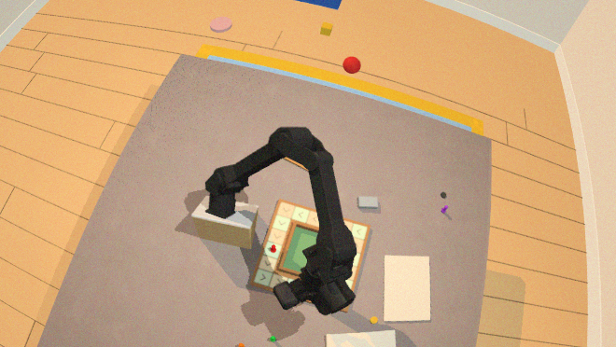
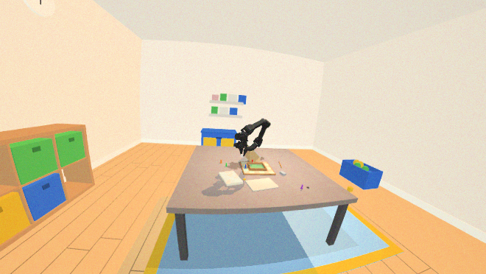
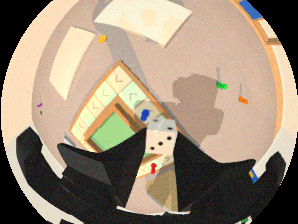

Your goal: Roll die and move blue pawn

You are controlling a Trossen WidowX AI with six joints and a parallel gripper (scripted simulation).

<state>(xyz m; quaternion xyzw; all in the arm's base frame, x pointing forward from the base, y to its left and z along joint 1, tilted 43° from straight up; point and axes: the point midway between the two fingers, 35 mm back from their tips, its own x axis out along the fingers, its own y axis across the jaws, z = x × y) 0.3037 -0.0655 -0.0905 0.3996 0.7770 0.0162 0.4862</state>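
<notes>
Now: gripper tip 10 cm above the blue pawn and 4 cm to the right of it. The rest, counted from my gripper tip: green pawn: 14 cm to the right, 11 cm below, 4 cm behind; then white die: right at my gripper tip; then green-floored tray: 14 cm to the left, 12 cm below, 3 cm behind.
</notes>
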